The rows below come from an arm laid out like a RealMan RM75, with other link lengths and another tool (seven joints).
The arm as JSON. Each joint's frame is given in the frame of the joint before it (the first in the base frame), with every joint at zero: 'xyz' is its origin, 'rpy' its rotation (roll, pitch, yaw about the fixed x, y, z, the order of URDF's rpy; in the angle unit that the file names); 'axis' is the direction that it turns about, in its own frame. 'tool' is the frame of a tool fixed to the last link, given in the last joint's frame.
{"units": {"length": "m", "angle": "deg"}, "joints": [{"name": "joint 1", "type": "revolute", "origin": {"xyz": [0.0, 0.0, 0.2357], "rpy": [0.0, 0.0, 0.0]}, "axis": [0.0, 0.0, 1.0]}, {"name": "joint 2", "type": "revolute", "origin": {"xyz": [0.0, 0.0, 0.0], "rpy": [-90.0, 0.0, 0.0]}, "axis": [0.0, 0.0, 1.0]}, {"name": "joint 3", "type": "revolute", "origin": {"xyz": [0.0, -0.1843, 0.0], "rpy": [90.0, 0.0, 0.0]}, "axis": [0.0, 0.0, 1.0]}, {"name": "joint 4", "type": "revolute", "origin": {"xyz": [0.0, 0.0, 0.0], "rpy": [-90.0, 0.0, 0.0]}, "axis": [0.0, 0.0, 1.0]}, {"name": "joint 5", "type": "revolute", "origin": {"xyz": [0.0, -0.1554, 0.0], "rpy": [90.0, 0.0, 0.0]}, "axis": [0.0, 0.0, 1.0]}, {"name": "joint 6", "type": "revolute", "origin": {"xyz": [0.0, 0.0, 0.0], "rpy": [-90.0, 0.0, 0.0]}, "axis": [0.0, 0.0, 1.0]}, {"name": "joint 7", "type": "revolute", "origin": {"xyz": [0.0, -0.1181, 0.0], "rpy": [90.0, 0.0, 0.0]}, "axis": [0.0, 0.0, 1.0]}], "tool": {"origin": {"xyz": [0.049, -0.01, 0.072], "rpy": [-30.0, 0.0, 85.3]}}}
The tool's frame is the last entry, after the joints.
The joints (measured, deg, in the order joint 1, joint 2, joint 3, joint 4, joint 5, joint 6, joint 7), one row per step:
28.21, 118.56, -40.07, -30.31, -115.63, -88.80, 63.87
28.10, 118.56, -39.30, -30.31, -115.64, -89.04, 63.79
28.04, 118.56, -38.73, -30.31, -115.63, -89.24, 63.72
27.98, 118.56, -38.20, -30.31, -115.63, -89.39, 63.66
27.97, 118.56, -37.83, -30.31, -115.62, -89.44, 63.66
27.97, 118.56, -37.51, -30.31, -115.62, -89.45, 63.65
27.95, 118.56, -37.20, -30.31, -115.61, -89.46, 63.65
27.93, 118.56, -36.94, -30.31, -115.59, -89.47, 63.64
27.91, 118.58, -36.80, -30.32, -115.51, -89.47, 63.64
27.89, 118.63, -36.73, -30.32, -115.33, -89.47, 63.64
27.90, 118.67, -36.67, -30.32, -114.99, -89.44, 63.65
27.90, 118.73, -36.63, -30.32, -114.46, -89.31, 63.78
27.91, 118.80, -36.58, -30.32, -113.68, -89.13, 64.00
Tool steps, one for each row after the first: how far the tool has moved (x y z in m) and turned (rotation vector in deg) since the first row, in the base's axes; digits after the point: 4 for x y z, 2 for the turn. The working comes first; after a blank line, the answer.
Tool pose at each row, in the base's axes (x y z in m, rotation vector in deg; the steps are taken from these numbers as rounded here):
0.2181, 0.2463, -0.0499, 89.37, -106.04, -69.69
0.2181, 0.2469, -0.0486, 89.02, -105.90, -70.59
0.2178, 0.2475, -0.0476, 88.77, -105.73, -71.25
0.2177, 0.2481, -0.0467, 88.56, -105.61, -71.87
0.2176, 0.2487, -0.0460, 88.41, -105.56, -72.34
0.2176, 0.2493, -0.0454, 88.31, -105.53, -72.75
0.2177, 0.2498, -0.0449, 88.19, -105.52, -73.17
0.2177, 0.2503, -0.0444, 88.09, -105.49, -73.53
0.2176, 0.2507, -0.0441, 87.99, -105.44, -73.82
0.2170, 0.2510, -0.0440, 87.84, -105.32, -74.13
0.2162, 0.2519, -0.0437, 87.68, -105.10, -74.62
0.2151, 0.2532, -0.0433, 87.33, -104.92, -75.39
0.2134, 0.2552, -0.0426, 86.80, -104.67, -76.49

0.0000, 0.0006, 0.0013, 0.48, 0.43, -0.29
-0.0003, 0.0012, 0.0023, 0.83, 0.78, -0.46
-0.0004, 0.0018, 0.0032, 1.17, 1.07, -0.64
-0.0005, 0.0024, 0.0039, 1.44, 1.26, -0.80
-0.0005, 0.0030, 0.0045, 1.69, 1.39, -0.95
-0.0004, 0.0035, 0.0050, 1.93, 1.53, -1.11
-0.0004, 0.0040, 0.0055, 2.14, 1.66, -1.24
-0.0005, 0.0044, 0.0058, 2.30, 1.79, -1.33
-0.0011, 0.0047, 0.0059, 2.46, 1.99, -1.39
-0.0019, 0.0056, 0.0062, 2.74, 2.27, -1.45
-0.0030, 0.0069, 0.0066, 3.13, 2.69, -1.69
-0.0047, 0.0089, 0.0073, 3.69, 3.30, -2.04

